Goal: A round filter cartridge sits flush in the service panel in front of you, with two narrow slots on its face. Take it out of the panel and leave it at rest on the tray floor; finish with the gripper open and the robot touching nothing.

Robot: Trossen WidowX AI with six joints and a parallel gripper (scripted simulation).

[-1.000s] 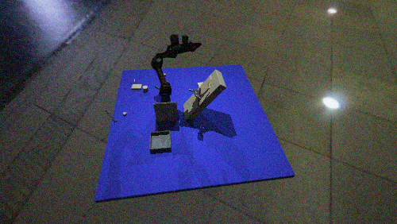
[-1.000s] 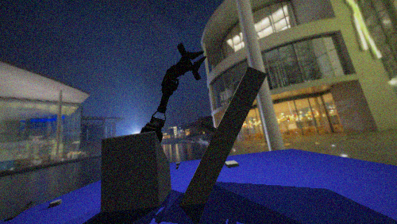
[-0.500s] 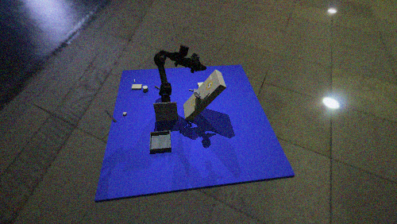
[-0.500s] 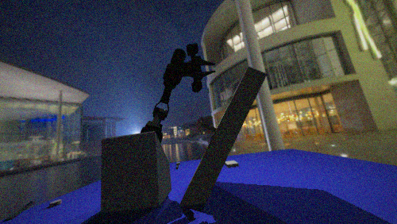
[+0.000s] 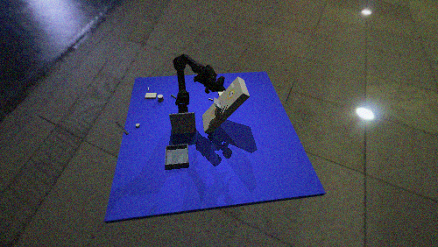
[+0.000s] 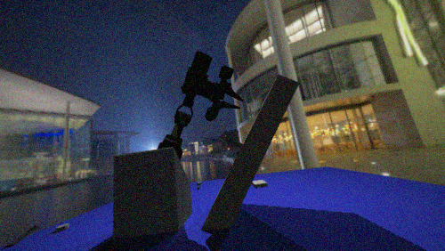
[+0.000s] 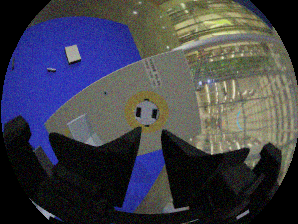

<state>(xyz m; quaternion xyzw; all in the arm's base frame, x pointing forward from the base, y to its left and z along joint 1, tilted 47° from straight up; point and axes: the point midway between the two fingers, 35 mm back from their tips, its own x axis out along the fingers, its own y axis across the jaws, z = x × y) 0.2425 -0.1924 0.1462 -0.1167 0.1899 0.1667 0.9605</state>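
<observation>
Now: the round filter cartridge 60 mm ahead of my gripper tip and 50 mm below it. The rest, counted from my gripper tip: tray 380 mm behind, 240 mm to the right, 310 mm below.
</observation>
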